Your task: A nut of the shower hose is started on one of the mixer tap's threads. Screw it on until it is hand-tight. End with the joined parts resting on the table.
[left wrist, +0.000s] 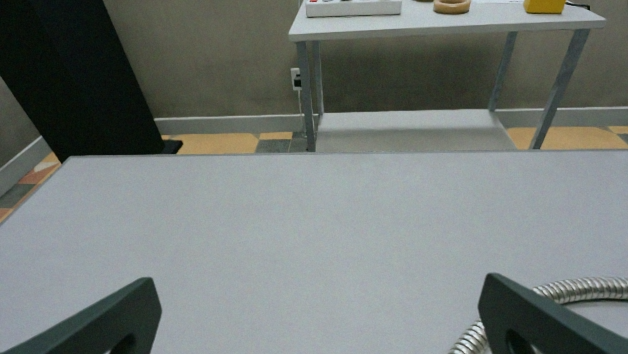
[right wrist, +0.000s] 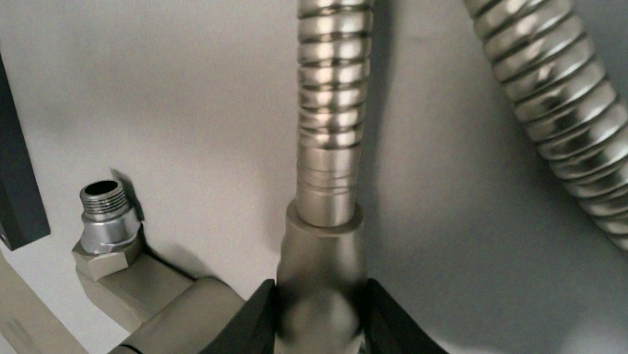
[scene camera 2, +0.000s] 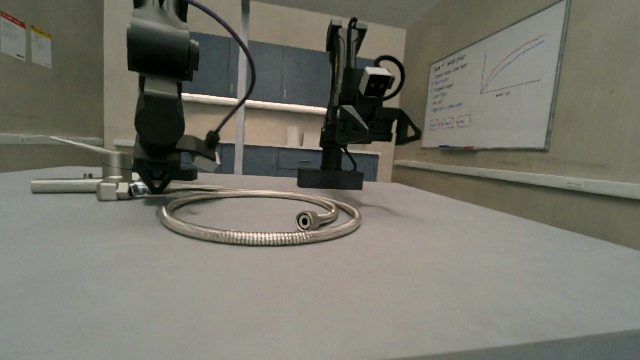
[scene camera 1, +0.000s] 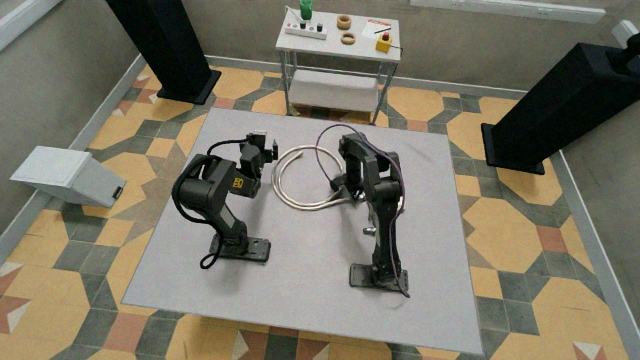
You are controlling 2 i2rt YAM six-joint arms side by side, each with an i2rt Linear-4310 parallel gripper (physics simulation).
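Where they show: left gripper, between the fingertips: (left wrist: pixel 319 292) (scene camera 2: pixel 395 134); right gripper, between the fingertips: (right wrist: pixel 319 293) (scene camera 2: pixel 156 188) (scene camera 1: pixel 354 199); left arm's base, origin of its link: (scene camera 2: pixel 330 173) (scene camera 1: pixel 239 246); right arm's base, origin of its link: (scene camera 1: pixel 378 277).
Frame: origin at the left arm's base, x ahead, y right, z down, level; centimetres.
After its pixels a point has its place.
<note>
The silvery shower hose (scene camera 1: pixel 280 192) {x 24.1, y 10.0, z 3.2 cm} (scene camera 2: pixel 270 238) {x 49.7, y 20.5, z 3.4 cm} (left wrist: pixel 580 290) {x 48.5, y 18.3, z 3.1 cm} (right wrist: pixel 332 75) {x 22.8, y 34.0, z 1.8 cm} lies coiled on the table. Its free end nut (scene camera 2: pixel 306 220) {x 44.7, y 15.5, z 2.7 cm} faces scene camera 2. The hose's tapered nut (right wrist: pixel 320 255) {x 24.0, y 37.9, z 1.5 cm} is at the mixer tap, between the fingers of my right gripper (scene camera 2: pixel 159 187) {x 24.2, y 40.6, z 2.6 cm} (right wrist: pixel 319 293) {x 24.2, y 40.6, z 2.6 cm}, which is shut on it. The joint's thread is hidden in the right wrist view. The mixer tap (scene camera 2: pixel 65 186) {x 23.2, y 56.0, z 3.1 cm} (right wrist: pixel 192 307) {x 19.1, y 46.9, z 2.5 cm} lies on the table; one bare threaded outlet (right wrist: pixel 103 199) {x 12.3, y 44.7, z 2.7 cm} shows. My left gripper (scene camera 2: pixel 386 129) {x 40.4, y 1.5, z -10.1 cm} (left wrist: pixel 319 292) {x 40.4, y 1.5, z -10.1 cm} is open and empty, above the table beside the coil.
In scene camera 1, a white side table (scene camera 1: pixel 335 42) with a power strip (scene camera 1: pixel 306 31), wooden rings and a yellow button box (scene camera 1: pixel 384 44) stands behind the grey work table (scene camera 1: pixel 300 280) {x -8.5, y 22.7, z 4.5 cm}. Black columns stand at both sides. A purple cable loops from the right arm over the coil.
</note>
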